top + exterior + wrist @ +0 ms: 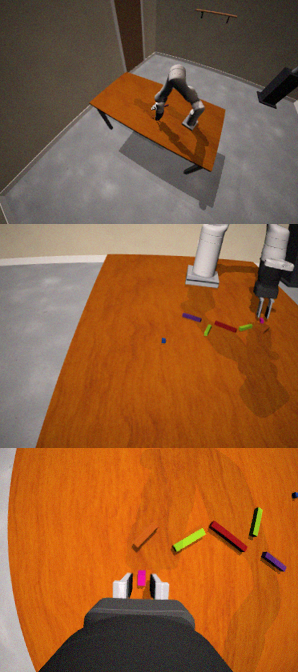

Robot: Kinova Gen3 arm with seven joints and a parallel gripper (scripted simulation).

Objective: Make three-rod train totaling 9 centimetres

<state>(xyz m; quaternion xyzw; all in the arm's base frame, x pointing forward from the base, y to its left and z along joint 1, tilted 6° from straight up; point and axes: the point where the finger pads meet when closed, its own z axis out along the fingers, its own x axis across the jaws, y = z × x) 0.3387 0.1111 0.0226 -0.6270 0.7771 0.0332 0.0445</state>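
Right now my hand is 3 cm above the magenta rod. From my hand the other things lie so: orange rod 6 cm ahead, 2 cm to the right, 3 cm below; then red rod 4 cm ahead, 14 cm to the right, 3 cm below; then purple rod 2 cm behind, 23 cm to the right, 3 cm below.
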